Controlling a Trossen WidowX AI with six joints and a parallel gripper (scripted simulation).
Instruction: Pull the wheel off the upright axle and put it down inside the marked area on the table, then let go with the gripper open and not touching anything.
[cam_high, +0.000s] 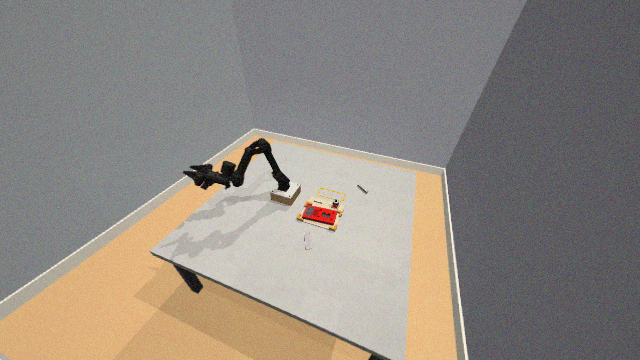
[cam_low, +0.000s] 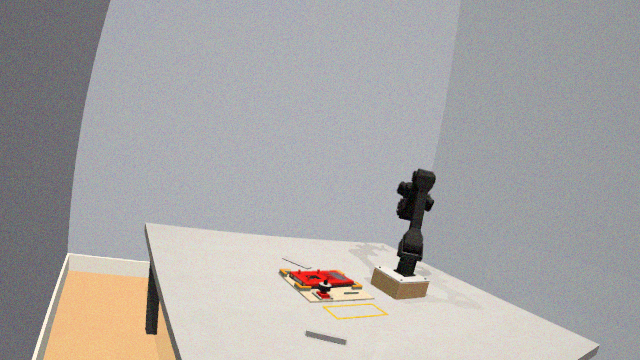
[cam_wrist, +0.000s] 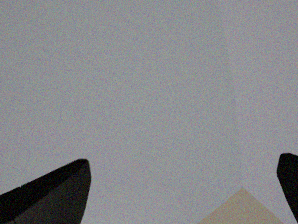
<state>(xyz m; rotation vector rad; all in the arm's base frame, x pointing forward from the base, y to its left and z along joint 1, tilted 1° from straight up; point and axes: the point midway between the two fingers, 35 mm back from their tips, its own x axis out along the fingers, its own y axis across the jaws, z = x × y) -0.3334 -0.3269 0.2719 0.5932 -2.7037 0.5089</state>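
Right now my gripper tip is 73 cm short of the wheel, 35 cm to the right of it and 32 cm above it. Also, from my gripper tip: upright axle 73 cm ahead, 35 cm to the left, 32 cm below; dark bar 87 cm ahead, 58 cm to the left, 35 cm below.
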